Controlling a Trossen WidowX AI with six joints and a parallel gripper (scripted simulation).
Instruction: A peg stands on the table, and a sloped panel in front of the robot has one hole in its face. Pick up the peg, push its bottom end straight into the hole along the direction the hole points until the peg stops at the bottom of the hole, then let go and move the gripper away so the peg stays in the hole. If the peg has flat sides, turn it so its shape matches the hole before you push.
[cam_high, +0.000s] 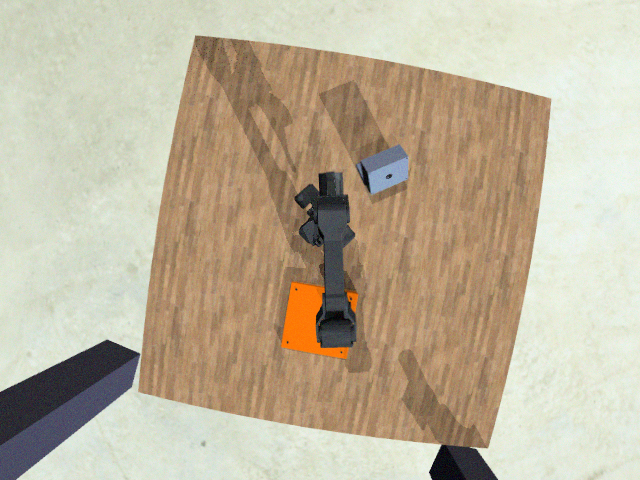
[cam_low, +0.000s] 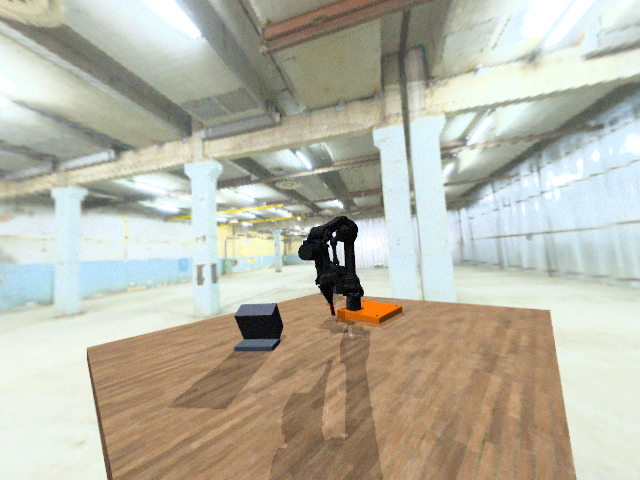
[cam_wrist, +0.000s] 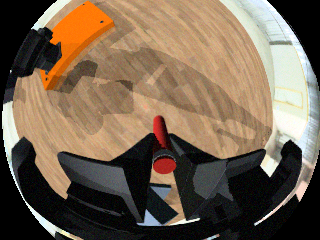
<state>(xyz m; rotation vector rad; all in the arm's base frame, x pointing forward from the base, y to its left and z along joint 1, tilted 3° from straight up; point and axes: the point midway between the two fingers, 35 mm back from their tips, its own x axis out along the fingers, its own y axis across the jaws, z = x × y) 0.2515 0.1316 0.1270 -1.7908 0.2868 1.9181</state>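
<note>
Now: gripper tip 19 cm short of the small dark hole, 15 cm to the left of it and 3 cm above it. From my gripper tip the other things lie so: small red peg 2 cm above; grey-blue sloped panel 21 cm ahead, 14 cm to the right, 4 cm below.
</note>
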